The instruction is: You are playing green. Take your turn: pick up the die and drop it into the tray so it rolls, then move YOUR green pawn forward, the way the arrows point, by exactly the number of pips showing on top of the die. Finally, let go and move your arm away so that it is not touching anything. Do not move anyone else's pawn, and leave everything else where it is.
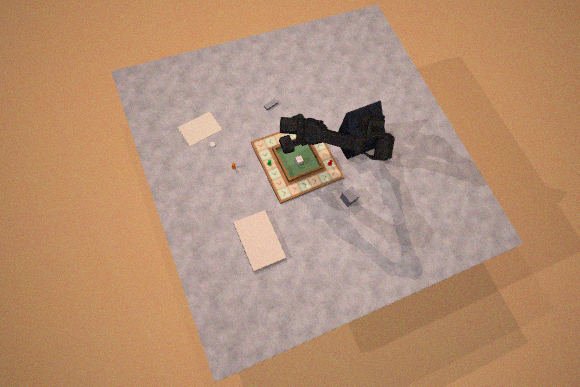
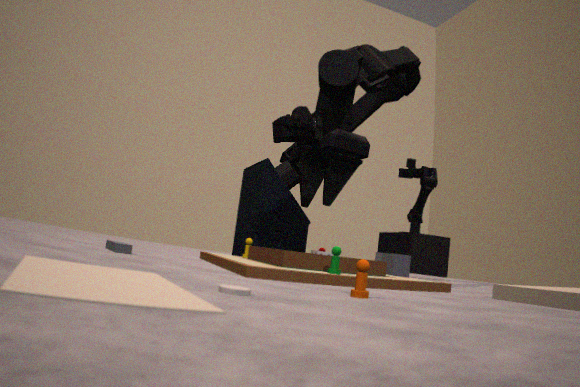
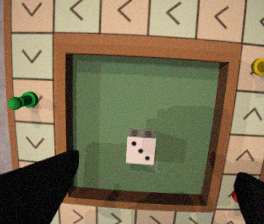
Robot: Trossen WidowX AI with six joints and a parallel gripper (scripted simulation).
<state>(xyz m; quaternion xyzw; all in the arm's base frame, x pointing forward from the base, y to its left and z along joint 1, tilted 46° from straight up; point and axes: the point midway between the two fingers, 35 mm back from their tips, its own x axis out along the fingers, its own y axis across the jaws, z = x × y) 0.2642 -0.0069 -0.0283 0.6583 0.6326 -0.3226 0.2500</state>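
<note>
The green pawn lies 12 cm ahead of my gripper tip, 8 cm below it and 2 cm to the right of it. Also, from my gripper tip: yellow pawn: 11 cm behind, 8 cm below, 6 cm to the right; white die: 8 cm below, 2 cm to the left, 1 cm ahead; green tray: 10 cm below, 1 cm ahead.
</note>
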